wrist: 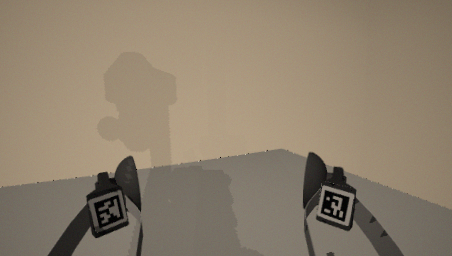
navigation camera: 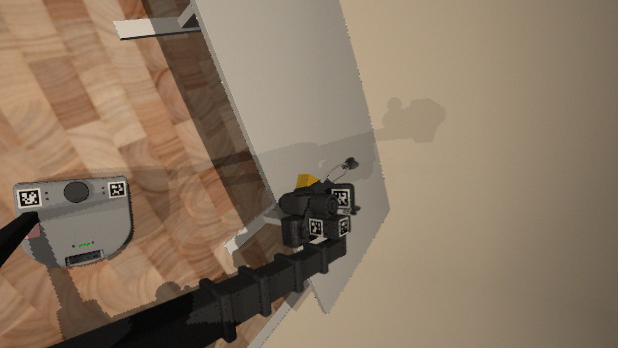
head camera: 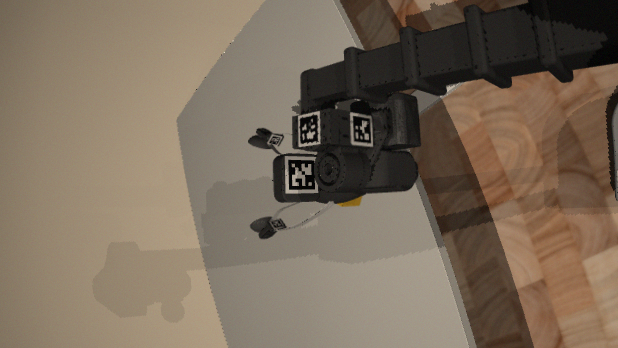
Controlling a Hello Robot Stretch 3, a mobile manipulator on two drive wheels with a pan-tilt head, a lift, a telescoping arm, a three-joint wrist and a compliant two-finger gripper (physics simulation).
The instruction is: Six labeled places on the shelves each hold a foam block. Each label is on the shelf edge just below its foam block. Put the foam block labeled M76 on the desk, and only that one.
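A yellow foam block (head camera: pixel 351 202) (navigation camera: pixel 306 180) rests on the grey desk (head camera: pixel 375 295) (navigation camera: pixel 300 75) (wrist: pixel 270 200). Most of the block is hidden by the wrist above it, and part of one side shows past the wrist. My gripper (head camera: pixel 262 183) (navigation camera: pixel 353 186) (wrist: pixel 221 174) is open, with its fingers wide apart and no block between them. It is above the desk, and its fingertips reach past the block toward the wall. The block does not show in the wrist view. The labels and the shelves do not show in these views.
My arm (head camera: pixel 380 70) (navigation camera: pixel 280 280) extends across the desk's near edge. A beige wall (head camera: pixel 75 100) (navigation camera: pixel 500 175) (wrist: pixel 225 75) stands behind the desk. My base (navigation camera: pixel 100 220) is on the wooden floor, and a desk leg (navigation camera: pixel 135 29) shows beside the near edge.
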